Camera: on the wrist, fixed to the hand. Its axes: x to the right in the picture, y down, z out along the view.
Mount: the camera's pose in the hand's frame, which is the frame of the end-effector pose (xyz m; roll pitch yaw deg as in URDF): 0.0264 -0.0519 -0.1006 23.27 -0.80 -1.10
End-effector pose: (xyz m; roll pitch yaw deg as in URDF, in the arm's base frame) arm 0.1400 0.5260 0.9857 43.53 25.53 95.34
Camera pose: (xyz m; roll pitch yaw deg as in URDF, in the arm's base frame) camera 0.1106 0.5001 0.8763 66.15 25.70 93.84
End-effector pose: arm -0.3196 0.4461 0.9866 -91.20 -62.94 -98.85
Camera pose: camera -0.4124 0.4971 1.0347 -69.62 -64.01 -96.97
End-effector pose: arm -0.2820 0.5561 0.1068 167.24 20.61 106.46
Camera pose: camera -0.3675 0.5884 0.1786 -169.15 21.63 107.42
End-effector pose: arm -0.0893 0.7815 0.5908 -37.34 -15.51 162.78
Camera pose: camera -0.0957 0.8906 0.5511 -13.96 -16.81 162.37
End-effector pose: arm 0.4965 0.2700 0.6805 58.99 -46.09 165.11
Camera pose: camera 0.3965 0.2350 0.6327 83.53 -45.55 163.32
